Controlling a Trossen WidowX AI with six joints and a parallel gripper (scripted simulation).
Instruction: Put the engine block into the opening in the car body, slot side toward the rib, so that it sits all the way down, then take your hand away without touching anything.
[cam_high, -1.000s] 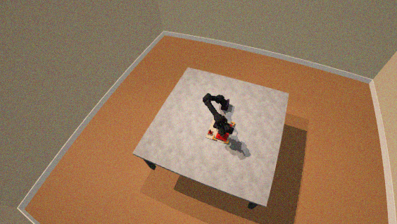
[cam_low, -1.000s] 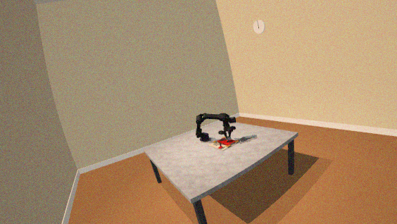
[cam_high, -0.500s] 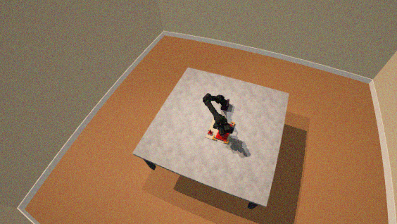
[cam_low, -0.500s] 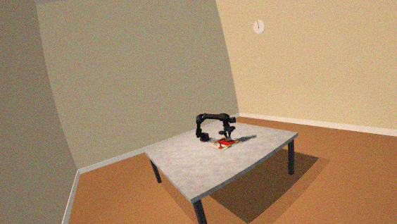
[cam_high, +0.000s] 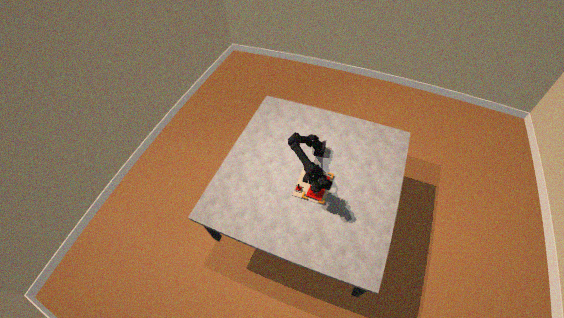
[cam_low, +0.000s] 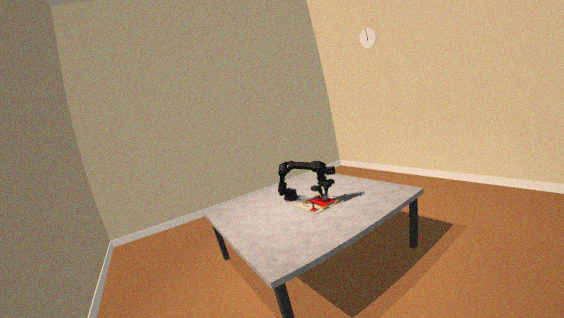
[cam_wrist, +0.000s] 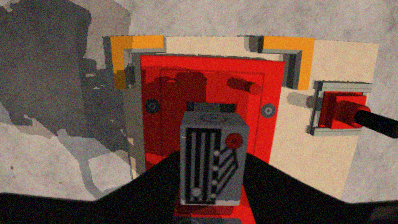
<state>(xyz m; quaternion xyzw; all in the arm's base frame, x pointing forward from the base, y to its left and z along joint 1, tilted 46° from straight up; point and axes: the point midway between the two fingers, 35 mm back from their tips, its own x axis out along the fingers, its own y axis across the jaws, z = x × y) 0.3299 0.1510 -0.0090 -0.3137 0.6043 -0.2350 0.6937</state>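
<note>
Right now the tan base plate is 50 mm below my gripper tip, 40 mm behind it and 30 mm to the right of it. From my gripper tip the other things lie so: grey engine block (10 mm below).
</note>
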